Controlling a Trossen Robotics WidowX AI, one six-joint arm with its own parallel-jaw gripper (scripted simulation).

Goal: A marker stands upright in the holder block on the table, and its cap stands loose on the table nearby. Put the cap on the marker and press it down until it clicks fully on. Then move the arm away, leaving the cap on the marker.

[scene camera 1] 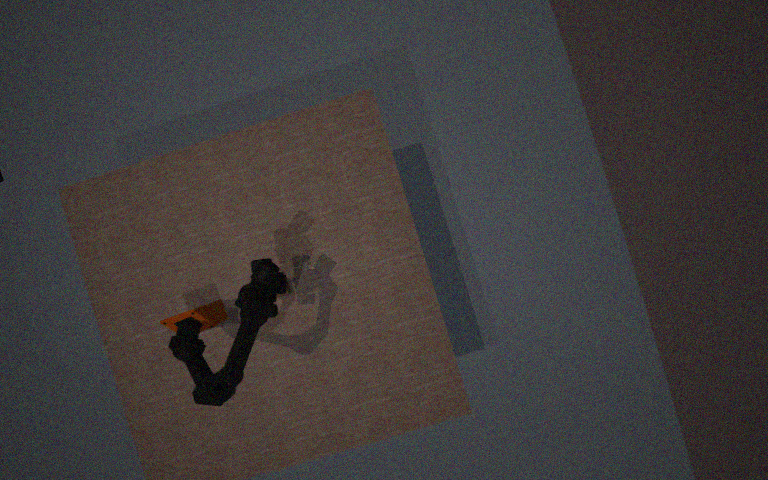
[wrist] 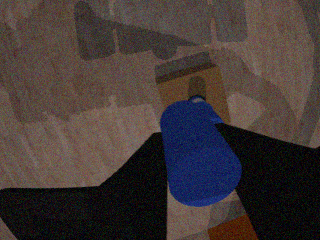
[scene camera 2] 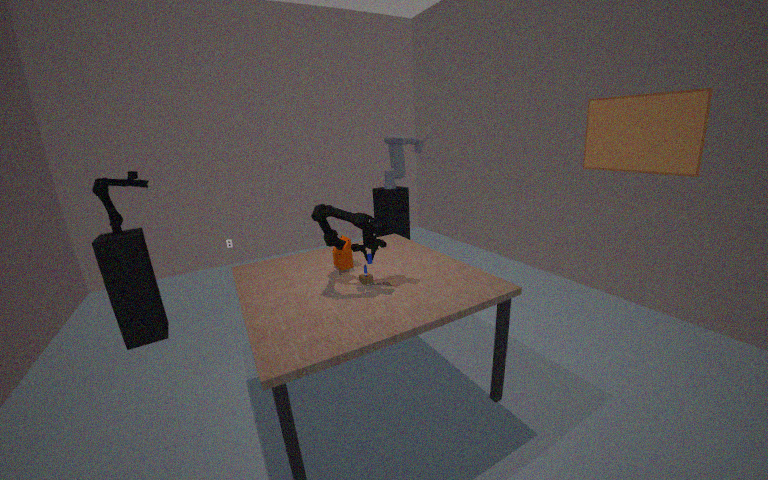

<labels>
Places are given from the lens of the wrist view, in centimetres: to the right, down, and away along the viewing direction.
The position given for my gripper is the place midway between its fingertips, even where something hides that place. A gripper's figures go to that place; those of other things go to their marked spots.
my gripper (wrist: 188,136): 2, 1, 10
blue cap (wrist: 202,169): 1, 2, 7
</labels>
